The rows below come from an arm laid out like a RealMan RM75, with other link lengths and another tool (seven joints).
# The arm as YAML. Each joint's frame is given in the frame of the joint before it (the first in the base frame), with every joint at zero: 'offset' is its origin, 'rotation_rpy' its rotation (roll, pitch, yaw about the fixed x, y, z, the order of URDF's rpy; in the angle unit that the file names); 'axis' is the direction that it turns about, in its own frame. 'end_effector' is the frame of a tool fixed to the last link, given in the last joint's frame.
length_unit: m
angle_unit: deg
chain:
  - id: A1
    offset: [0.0, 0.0, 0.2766]
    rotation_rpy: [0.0, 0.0, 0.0]
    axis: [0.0, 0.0, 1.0]
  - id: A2
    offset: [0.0, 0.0, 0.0]
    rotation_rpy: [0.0, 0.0, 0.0]
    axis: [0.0, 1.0, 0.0]
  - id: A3
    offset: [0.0, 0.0, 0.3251]
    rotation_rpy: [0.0, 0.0, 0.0]
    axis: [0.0, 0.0, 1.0]
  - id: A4
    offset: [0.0, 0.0, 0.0]
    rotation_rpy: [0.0, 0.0, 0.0]
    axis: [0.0, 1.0, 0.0]
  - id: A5
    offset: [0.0, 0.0, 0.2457]
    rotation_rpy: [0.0, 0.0, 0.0]
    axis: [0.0, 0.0, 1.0]
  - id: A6
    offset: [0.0, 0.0, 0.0]
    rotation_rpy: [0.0, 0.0, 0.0]
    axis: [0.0, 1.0, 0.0]
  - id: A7
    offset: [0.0, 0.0, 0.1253]
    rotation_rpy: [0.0, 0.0, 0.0]
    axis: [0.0, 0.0, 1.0]
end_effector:
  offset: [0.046, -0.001, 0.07]
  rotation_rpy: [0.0, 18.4, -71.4]
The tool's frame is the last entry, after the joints.
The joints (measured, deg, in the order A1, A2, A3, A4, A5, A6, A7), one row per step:
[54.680 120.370 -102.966 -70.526 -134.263 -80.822 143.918]
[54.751 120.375 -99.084 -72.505 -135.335 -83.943 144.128]
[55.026 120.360 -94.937 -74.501 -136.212 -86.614 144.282]
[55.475 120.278 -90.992 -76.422 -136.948 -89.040 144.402]
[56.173 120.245 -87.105 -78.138 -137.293 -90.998 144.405]
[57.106 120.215 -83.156 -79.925 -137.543 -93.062 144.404]
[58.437 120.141 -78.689 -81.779 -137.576 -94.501 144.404]
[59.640 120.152 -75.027 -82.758 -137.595 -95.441 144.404]
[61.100 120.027 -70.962 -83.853 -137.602 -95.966 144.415]
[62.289 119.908 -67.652 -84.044 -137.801 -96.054 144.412]
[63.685 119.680 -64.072 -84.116 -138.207 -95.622 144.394]
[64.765 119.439 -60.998 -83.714 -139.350 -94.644 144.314]
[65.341 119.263 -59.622 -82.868 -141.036 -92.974 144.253]
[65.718 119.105 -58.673 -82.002 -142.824 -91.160 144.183]
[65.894 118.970 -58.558 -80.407 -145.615 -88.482 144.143]
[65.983 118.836 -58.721 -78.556 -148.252 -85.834 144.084]
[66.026 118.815 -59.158 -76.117 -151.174 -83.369 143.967]
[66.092 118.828 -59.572 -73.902 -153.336 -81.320 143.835]
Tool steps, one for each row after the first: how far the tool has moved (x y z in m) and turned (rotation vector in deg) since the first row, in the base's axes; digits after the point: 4 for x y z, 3 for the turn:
[-0.0068 0.0049 0.0157 1.027 0.770 -0.989]
[-0.0155 0.0111 0.0321 2.410 2.149 -1.827]
[-0.0241 0.0173 0.0485 3.843 3.559 -2.427]
[-0.0345 0.0232 0.0636 5.180 5.443 -2.776]
[-0.0460 0.0284 0.0795 6.441 7.390 -2.911]
[-0.0616 0.0357 0.0969 8.248 10.312 -2.689]
[-0.0731 0.0414 0.1098 9.614 12.718 -2.801]
[-0.0870 0.0490 0.1252 11.541 15.728 -2.646]
[-0.0956 0.0563 0.1367 13.180 18.049 -3.033]
[-0.1055 0.0658 0.1500 15.406 20.748 -3.320]
[-0.1103 0.0770 0.1619 18.111 22.754 -3.955]
[-0.1103 0.0878 0.1679 20.736 23.409 -4.469]
[-0.1087 0.0983 0.1729 23.341 23.698 -4.896]
[-0.1023 0.1114 0.1752 26.555 22.871 -5.424]
[-0.0945 0.1235 0.1760 29.376 21.703 -5.894]
[-0.0828 0.1344 0.1738 31.704 19.662 -6.569]
[-0.0732 0.1425 0.1708 33.258 17.962 -7.031]

